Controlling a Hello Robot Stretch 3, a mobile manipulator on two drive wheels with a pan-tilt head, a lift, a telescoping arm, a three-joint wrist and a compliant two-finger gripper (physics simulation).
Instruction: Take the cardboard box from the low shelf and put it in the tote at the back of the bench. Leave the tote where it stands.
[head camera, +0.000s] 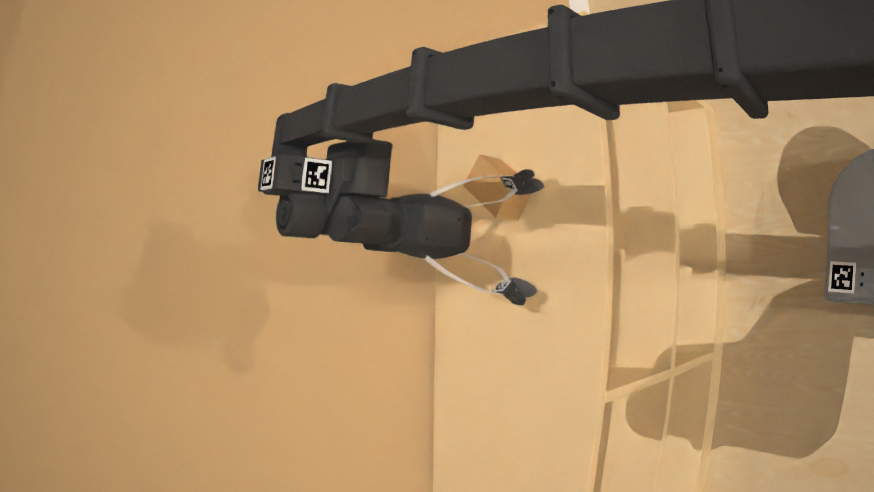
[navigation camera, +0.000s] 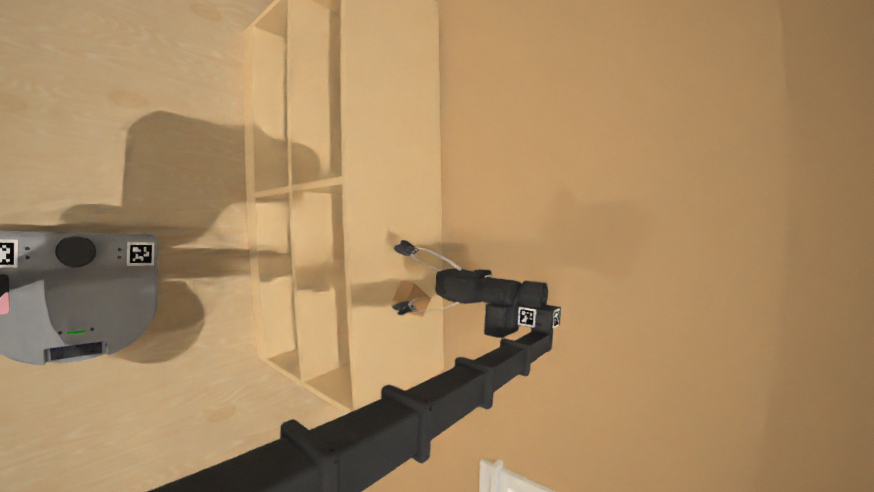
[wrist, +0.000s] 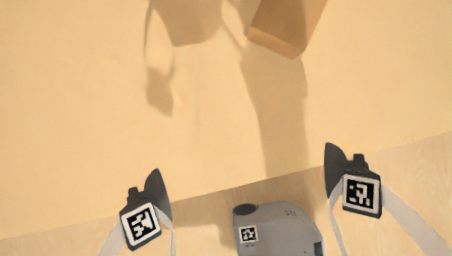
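Pixels of known places: gripper, between the fingertips: (head camera: 535, 238) (navigation camera: 395, 276); robot's base, origin of its link: (navigation camera: 76, 249).
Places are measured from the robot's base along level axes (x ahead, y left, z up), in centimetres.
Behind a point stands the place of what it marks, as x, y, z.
Observation:
The cardboard box (head camera: 488, 189) {-9.5, -67.5, 66.0} (navigation camera: 406, 292) {-7.8, -64.0, 64.7} (wrist: 289, 25) is a small brown block on the pale top board of the low shelf (head camera: 519, 378) {19.3, -62.1, 61.0} (navigation camera: 391, 122) {37.8, -59.2, 61.0} (wrist: 65, 130). In the wrist view it shows at the top edge, right of centre, partly cut off. My gripper (head camera: 523, 236) {-2.2, -52.8, 71.7} (navigation camera: 403, 278) {-2.2, -52.8, 71.7} (wrist: 243, 174) {-2.2, -52.8, 71.7} is open above the shelf, with nothing between its fingers. In the head and navigation views one finger overlaps the box, which lies lower and apart from the fingertips. The tote and the bench do not show in these views.
The tan wall (head camera: 152, 415) {29.1, -84.9, 115.4} (navigation camera: 642, 397) {-29.7, -89.5, 120.2} runs along the shelf's back. Divided compartments open on the shelf's front side. My grey base (head camera: 856, 232) {-9.2, -10.3, 15.9} (navigation camera: 103, 293) {-10.0, -5.3, 16.0} (wrist: 280, 230) stands on the wood floor in front. My extended arm (head camera: 501, 79) {-9.5, -25.7, 107.0} (navigation camera: 366, 430) {-8.5, -15.5, 106.3} crosses over the shelf's end.

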